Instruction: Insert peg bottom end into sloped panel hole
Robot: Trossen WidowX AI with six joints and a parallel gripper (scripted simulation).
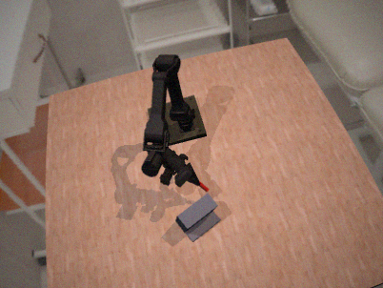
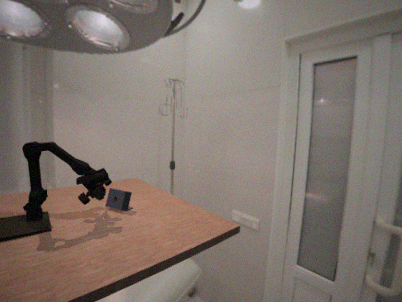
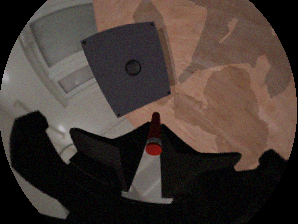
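The sloped panel lies 100 mm ahead of my gripper tip, 30 mm to the right of it and 30 mm below it. Also, from my gripper tip: red peg: 10 mm behind, 10 mm to the right, 10 mm above.
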